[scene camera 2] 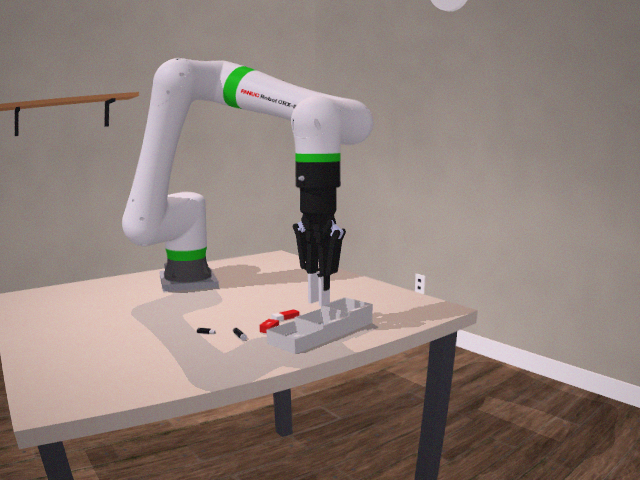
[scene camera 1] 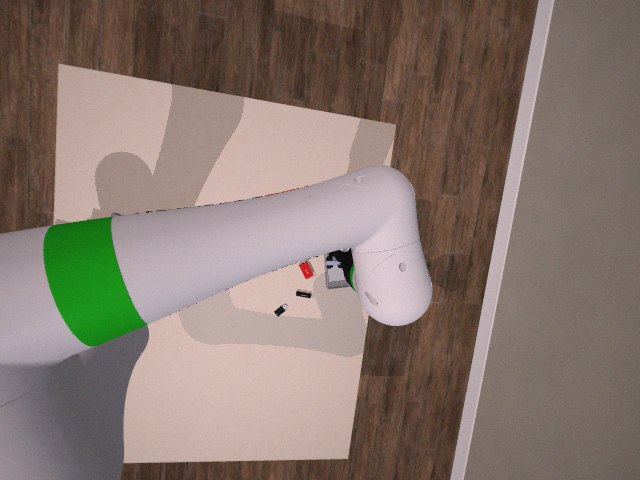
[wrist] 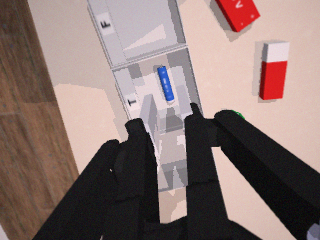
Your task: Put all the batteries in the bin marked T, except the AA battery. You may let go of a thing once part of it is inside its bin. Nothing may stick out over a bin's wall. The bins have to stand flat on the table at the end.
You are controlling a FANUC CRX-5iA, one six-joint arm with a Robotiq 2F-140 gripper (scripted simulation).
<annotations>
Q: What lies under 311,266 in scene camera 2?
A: My gripper.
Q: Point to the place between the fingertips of my gripper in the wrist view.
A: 167,103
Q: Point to a grey bin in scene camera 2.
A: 346,317
</annotations>
